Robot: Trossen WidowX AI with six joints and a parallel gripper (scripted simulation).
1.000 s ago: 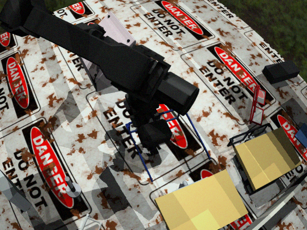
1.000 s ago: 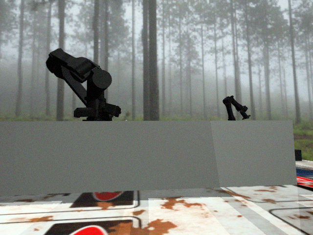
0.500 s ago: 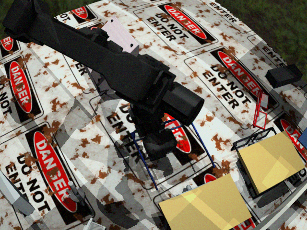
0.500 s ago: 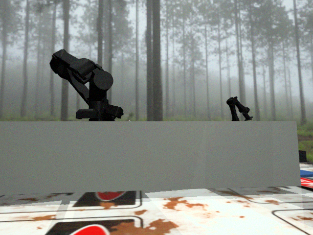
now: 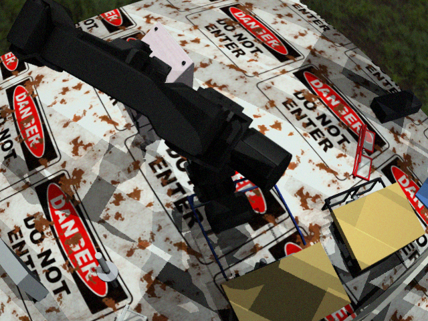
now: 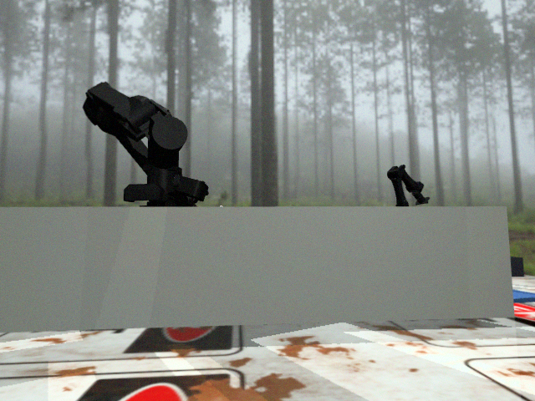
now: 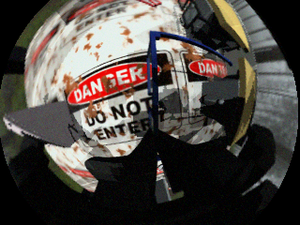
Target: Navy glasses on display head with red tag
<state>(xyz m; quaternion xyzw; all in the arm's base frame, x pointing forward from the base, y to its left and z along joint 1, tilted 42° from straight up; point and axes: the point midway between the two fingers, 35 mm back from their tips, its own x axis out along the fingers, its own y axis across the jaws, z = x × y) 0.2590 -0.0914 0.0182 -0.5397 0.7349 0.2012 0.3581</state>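
Right now the display head is 200 mm ahead of my gripper tip, 20 mm to the right of it and 10 mm below it. From my gripper tip the other things lie so: dark block (90 mm ahead, 590 mm to the left, 50 mm below); then metal peg (20 mm behind, 210 mm to the right, 40 mm below); then blue tag (310 mm ahead, 440 mm to the left, 60 mm below).
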